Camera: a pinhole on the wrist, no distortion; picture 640 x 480 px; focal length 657.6 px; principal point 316.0 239.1 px. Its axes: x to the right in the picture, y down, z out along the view. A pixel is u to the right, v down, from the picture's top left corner.
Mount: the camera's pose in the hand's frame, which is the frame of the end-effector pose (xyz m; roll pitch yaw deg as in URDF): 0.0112 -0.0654 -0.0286 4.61 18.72 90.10
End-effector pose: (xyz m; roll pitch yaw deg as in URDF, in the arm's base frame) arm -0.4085 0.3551 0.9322 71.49 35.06 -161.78
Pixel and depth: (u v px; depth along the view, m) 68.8 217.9 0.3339
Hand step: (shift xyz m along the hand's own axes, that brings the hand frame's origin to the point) 0.0488 -0.0777 0.3261
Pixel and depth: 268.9 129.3 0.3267
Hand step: 0.0917 0.0157 0.2832
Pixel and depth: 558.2 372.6 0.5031
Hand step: -0.0508 0.2736 0.3946
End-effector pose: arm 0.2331 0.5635 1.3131 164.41 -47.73 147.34
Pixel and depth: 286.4 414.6 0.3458
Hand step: -0.0532 0.0327 0.3099
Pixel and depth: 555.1 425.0 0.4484
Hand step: -0.0796 0.2356 0.3520
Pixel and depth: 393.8 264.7 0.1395
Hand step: 0.0169 -0.0050 0.0982
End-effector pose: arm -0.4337 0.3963 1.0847 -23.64 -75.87 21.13
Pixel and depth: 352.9 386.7 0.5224
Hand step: -0.0640 0.1324 0.4641
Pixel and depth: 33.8 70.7 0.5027
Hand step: 0.1800 -0.1119 0.5054
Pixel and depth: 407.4 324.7 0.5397
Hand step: -0.0159 0.1801 0.4622
